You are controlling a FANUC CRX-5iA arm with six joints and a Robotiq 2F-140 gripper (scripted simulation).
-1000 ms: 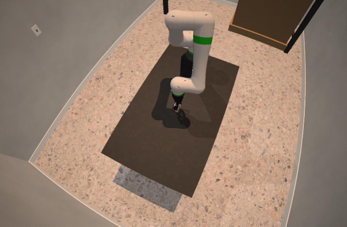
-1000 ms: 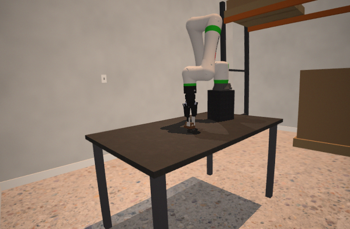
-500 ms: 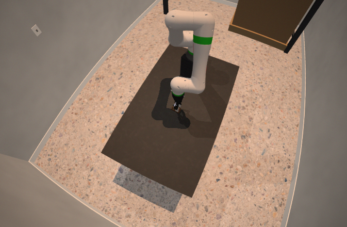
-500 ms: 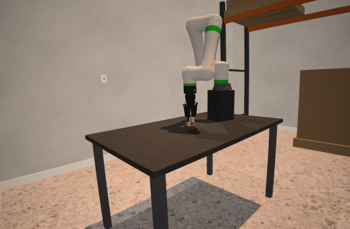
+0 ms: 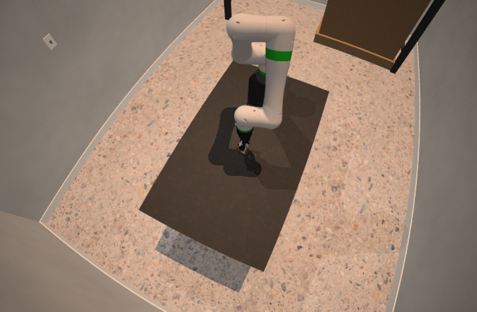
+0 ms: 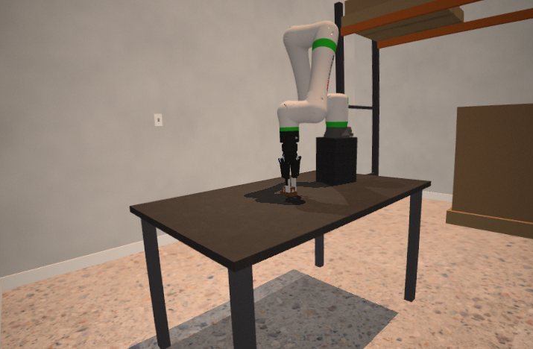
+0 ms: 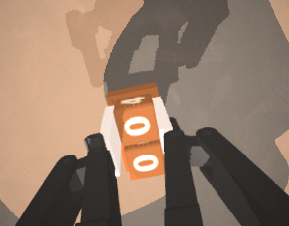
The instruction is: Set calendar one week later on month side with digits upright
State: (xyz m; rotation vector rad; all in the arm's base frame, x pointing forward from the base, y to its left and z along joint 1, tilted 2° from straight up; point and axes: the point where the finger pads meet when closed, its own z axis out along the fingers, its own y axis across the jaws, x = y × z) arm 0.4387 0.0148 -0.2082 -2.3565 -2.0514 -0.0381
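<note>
Right now the brown tray is 4 cm below my hand and 2 cm to the right of it.
</note>
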